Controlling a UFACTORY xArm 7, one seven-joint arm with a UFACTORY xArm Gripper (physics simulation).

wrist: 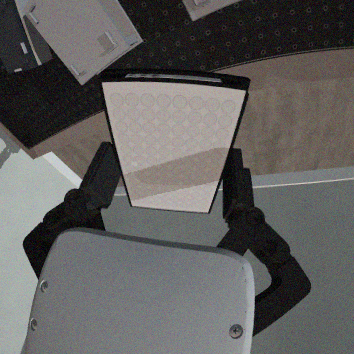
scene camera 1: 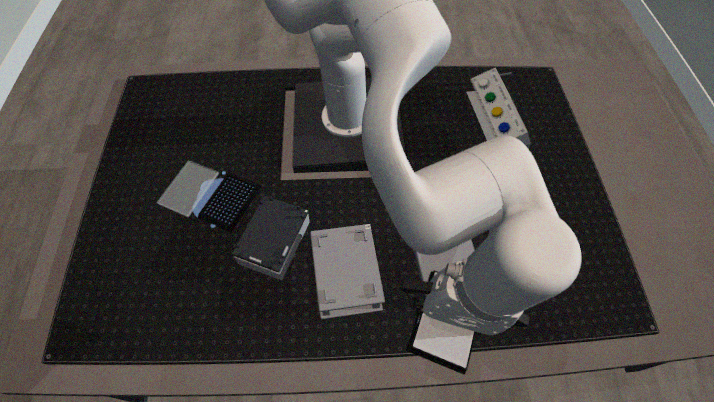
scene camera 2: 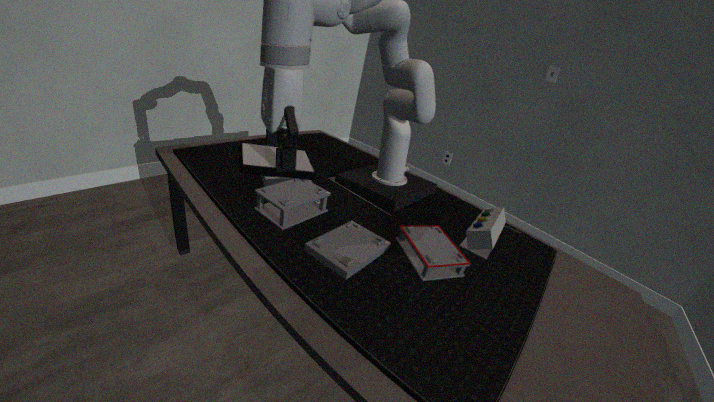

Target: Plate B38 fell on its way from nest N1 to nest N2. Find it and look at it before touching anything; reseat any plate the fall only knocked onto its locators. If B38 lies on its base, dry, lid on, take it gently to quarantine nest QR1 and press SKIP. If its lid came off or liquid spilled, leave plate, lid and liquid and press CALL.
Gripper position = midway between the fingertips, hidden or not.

My gripper [scene camera 2: 279, 158] carries a white well plate [scene camera 1: 450, 346], clear of everything else. Also in view: a dark well plate with blue end [scene camera 1: 232, 197] and a grey lid [scene camera 1: 184, 193].
The white well plate also shows in the wrist view [wrist: 171, 129]. My gripper also shows in the wrist view [wrist: 169, 156]. The wrist view misses the dark well plate with blue end: it is out of frame. Scene camera 2 misses the dark well plate with blue end, which is hidden by my gripper.
